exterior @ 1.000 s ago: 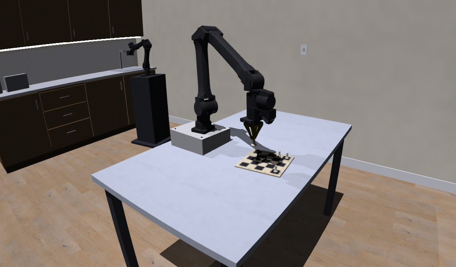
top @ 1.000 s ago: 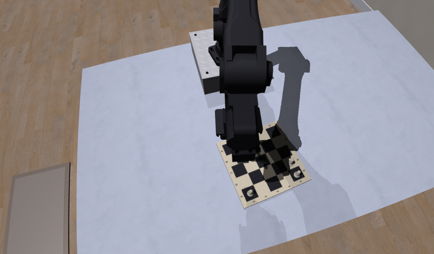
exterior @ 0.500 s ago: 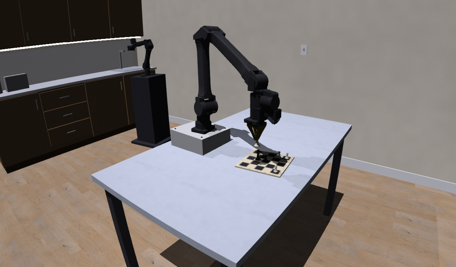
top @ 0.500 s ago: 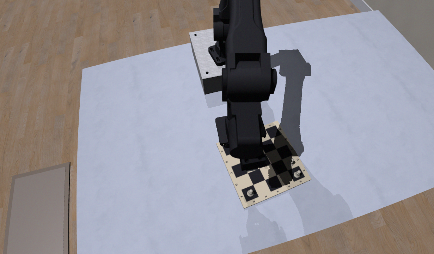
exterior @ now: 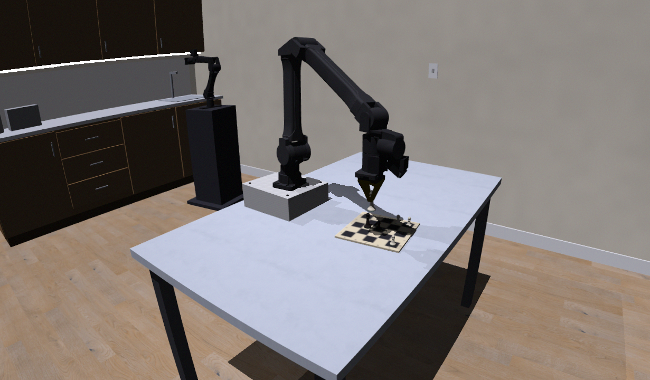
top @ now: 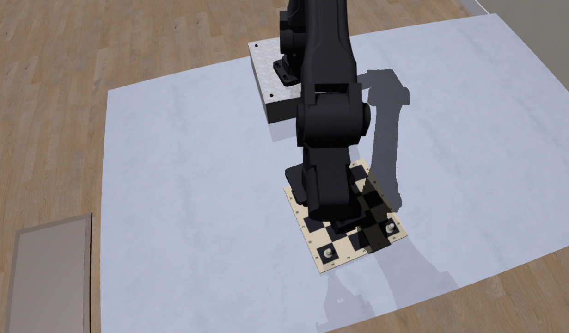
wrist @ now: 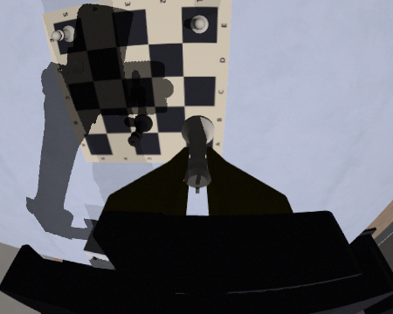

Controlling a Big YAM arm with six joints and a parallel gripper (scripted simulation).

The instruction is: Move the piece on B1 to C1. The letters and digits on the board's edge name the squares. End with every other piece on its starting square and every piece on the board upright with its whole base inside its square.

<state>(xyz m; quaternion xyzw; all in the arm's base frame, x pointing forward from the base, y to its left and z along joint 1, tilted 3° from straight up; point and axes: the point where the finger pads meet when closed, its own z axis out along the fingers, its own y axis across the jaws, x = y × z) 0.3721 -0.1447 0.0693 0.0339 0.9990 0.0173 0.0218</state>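
My gripper is now 11 cm above the black piece, 8 cm to the right of it and 3 cm past it. From my hand the other things lie so: tall white piece: right at my hand; chessboard: 14 cm below, 7 cm to the left, 1 cm ahead.
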